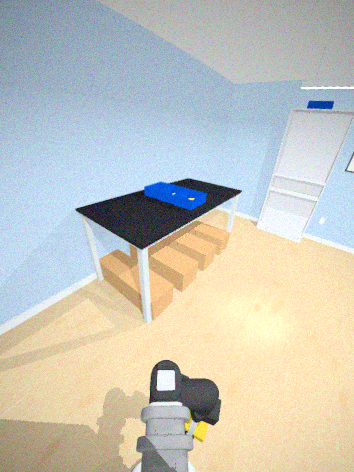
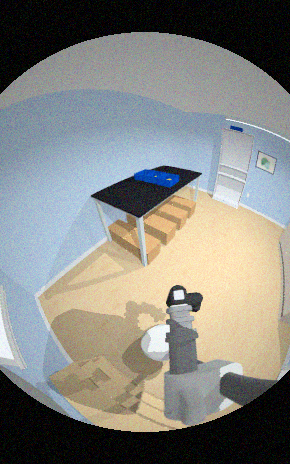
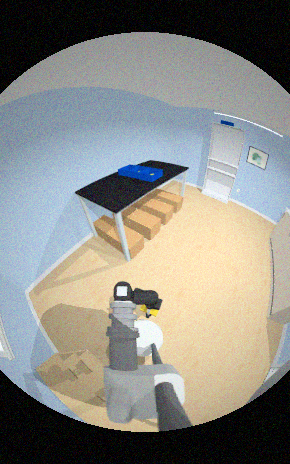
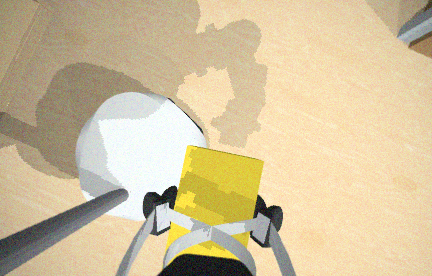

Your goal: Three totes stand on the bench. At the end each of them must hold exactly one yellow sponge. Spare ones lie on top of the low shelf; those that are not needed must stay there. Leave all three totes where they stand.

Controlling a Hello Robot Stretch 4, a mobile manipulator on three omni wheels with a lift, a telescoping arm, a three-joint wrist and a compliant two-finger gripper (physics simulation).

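Frame: origin at the robot's base, x left, y back, z up, level; centimetres.
Where they show: gripper, fingertip midpoint: (image 1: 191, 422) (image 4: 213, 205); robot's base, origin of the base link: (image 2: 161, 341) (image 3: 142, 336) (image 4: 152, 154).
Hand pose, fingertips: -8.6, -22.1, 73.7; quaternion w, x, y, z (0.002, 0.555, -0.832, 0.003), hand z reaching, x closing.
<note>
Things, the pixels of their top centre, and the offset from my fingertips, as dx, dy, dz. "pt": a spot on its surface instead. Level surfaces: height alone.
- black-topped bench, its level: dz +15.0
- middle tote, surface spot: (image 1: 173, 193) pt +4.0, -174.9, +19.8
- right tote, middle of its top: (image 1: 192, 199) -15.2, -156.0, +19.8
- yellow sponge, middle of its top: (image 4: 212, 215) (image 1: 192, 418) (image 3: 149, 307) +0.2, -0.1, +4.4
- low shelf, its level: dz -15.4
Three blue totes (image 1: 167, 199) (image 2: 150, 181) (image 3: 135, 176) stand close together in a row on the black-topped bench (image 1: 115, 215) (image 2: 120, 196) (image 3: 100, 193). Small yellow patches show in the middle tote (image 1: 173, 193) and the right tote (image 1: 191, 199); the inside of the left tote is hidden. My gripper (image 4: 213, 205) (image 1: 194, 428) (image 3: 148, 313) is shut on a yellow sponge (image 4: 220, 175) (image 1: 201, 431) (image 3: 151, 310), far in front of the bench and above the floor. The low shelf (image 2: 70, 380) (image 3: 55, 372) is at the lower left; no sponge can be made out on it.
Several brown boxes (image 1: 172, 265) (image 2: 155, 227) (image 3: 142, 222) stand under the bench, between its white legs. A tall white bookcase (image 1: 272, 187) stands at the back right. My white round base (image 4: 140, 150) is below the gripper. Another piece of furniture (image 3: 282, 270) stands at the right edge.
</note>
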